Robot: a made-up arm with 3 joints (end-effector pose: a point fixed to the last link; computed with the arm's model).
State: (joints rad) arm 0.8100 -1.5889 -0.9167
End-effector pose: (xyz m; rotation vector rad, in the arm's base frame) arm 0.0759 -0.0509 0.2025 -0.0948 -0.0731 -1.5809
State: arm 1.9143 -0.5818 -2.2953
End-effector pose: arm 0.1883 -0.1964 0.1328 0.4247 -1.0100 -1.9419
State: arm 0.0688 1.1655 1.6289
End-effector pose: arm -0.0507 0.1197 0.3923 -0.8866 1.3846 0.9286
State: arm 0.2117 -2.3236 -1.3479
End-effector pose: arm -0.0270 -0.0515 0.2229 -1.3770 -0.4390 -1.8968
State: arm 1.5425 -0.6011 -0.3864
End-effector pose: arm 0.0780 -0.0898 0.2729 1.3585 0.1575 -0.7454
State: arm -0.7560 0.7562 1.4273
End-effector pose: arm -0.0432 0.2751 0.1994 -1.1387 1.5730 0.0820
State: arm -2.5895 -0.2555 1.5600
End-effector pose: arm 0.0257 -0.0159 -0.1781 -1.7550 0.2763 -1.8672
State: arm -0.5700 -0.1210 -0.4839
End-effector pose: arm 0.0630 0.1918 0.1122 -0.5873 -0.5046 0.0224
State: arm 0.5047 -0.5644 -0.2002
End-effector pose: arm 0.0628 0.0859 0.2910 0.4331 -0.0486 -0.5981
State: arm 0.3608 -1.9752 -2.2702
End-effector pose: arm 0.0056 -0.1328 0.2700 -1.8078 -1.1009 -1.1220
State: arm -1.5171 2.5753 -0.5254
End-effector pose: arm -0.0677 0.0940 0.0546 -0.0118 1.5032 1.8571
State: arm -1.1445 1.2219 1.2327
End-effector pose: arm -0.0599 0.2515 0.1168 -1.6343 1.6619 0.3497
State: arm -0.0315 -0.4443 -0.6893
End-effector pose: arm 0.0977 0.1437 0.2103 -0.1829 -0.6847 -0.4159
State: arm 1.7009 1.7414 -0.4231
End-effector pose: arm -0.0632 -0.1095 0.2494 1.5419 -1.7331 1.0421
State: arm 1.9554 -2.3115 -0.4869
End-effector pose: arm 0.0291 -0.0951 0.1198 0.5086 1.7242 -1.4585
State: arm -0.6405 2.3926 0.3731
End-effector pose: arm -0.0233 0.1230 0.2139 -0.7401 0.9413 2.2624
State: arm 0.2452 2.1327 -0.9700
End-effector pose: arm -0.0963 0.1239 0.2507 1.1710 -0.8151 1.8974
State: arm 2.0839 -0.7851 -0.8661
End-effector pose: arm 0.1160 -0.1247 0.1688 1.5147 0.2454 -1.2011
